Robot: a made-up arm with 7 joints.
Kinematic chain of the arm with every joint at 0, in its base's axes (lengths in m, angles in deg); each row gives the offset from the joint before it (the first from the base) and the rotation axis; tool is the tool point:
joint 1: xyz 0 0 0.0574 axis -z
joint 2: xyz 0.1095 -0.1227 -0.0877 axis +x
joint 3: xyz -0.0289 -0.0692 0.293 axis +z
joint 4: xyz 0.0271 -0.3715 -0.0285 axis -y
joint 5: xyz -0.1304 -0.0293 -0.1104 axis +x
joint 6: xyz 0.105 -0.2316 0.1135 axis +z
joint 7: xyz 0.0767 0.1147 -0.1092 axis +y
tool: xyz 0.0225 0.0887 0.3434
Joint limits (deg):
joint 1: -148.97..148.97
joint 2: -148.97..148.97
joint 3: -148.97..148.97
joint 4: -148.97..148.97
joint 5: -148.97..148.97
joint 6: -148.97..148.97
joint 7: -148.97..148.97
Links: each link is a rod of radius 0.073 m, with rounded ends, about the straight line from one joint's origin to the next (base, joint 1, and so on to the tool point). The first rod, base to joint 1, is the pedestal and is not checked.
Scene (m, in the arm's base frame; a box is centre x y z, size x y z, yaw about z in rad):
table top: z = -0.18
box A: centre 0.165 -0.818 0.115 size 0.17 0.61 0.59 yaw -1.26
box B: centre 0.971 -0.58 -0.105 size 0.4 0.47 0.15 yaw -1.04
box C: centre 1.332 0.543 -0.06 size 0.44 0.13 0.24 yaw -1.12
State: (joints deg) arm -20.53 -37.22 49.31 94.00 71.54 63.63 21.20
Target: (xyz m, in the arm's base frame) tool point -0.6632 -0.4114 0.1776
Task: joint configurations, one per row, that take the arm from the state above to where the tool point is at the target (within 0.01 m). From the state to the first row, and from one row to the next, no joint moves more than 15 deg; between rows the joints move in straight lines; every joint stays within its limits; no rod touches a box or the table.
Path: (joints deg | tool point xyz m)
1: -16.32 -40.30 45.38 88.61 57.48 64.37 22.74 | 0.5776 -0.3079 0.4611
2: -12.11 -43.39 41.44 83.23 43.41 65.12 24.28 | 0.4249 -0.3478 0.4999
3: -7.90 -46.47 37.51 77.84 29.35 65.86 25.82 | 0.2775 -0.3332 0.5144
4: -3.69 -49.56 33.58 72.45 15.28 66.60 27.36 | 0.1559 -0.2782 0.5007
5: 0.53 -52.64 29.64 67.06 1.22 67.35 28.89 | 0.0732 -0.2038 0.4600
6: 4.74 -55.72 25.71 61.68 -12.85 68.09 30.43 | 0.0324 -0.1325 0.3985
7: 8.95 -58.81 21.78 56.29 -26.91 68.83 31.97 | 0.0268 -0.0834 0.3266
8: 16.09 -50.10 17.01 61.43 -13.20 69.15 30.73 | -0.0481 -0.1619 0.3852
9: 23.23 -41.39 12.25 66.58 0.51 69.46 29.48 | -0.1478 -0.2494 0.4140
10: 30.38 -32.68 7.49 71.73 14.22 69.77 28.23 | -0.2696 -0.3297 0.4055
11: 37.52 -23.97 2.73 76.87 27.93 70.09 26.98 | -0.4043 -0.3884 0.3591
12: 44.67 -15.26 -2.04 82.02 41.65 70.40 25.74 | -0.5397 -0.4164 0.2800
13: 51.81 -6.55 -6.80 87.16 55.36 70.72 24.49 | -0.6632 -0.4114 0.1776

